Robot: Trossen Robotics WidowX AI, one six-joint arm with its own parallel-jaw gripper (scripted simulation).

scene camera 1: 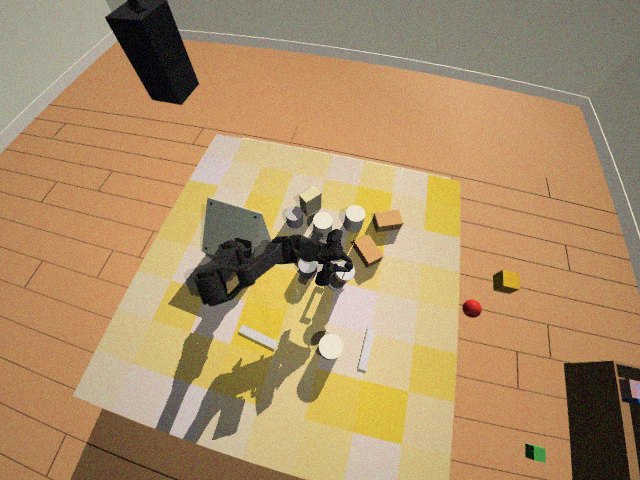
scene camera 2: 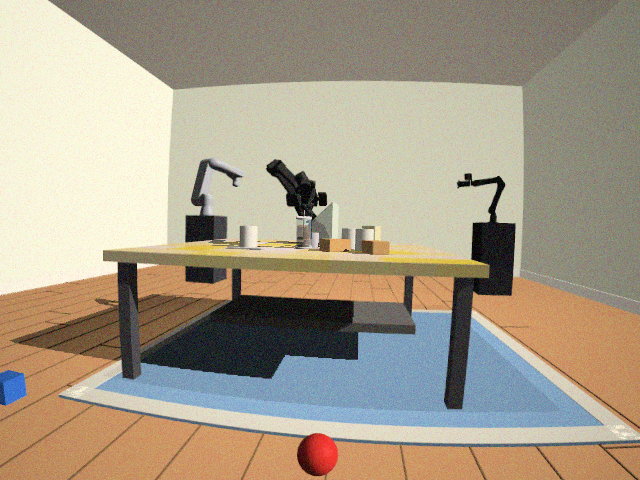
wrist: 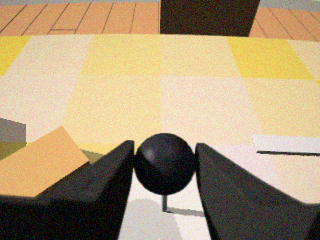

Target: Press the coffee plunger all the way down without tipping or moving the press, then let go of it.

Labels:
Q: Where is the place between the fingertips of my gripper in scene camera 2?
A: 303, 206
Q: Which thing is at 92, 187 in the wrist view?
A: My gripper.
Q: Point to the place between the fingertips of my gripper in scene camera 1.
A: At 350, 266

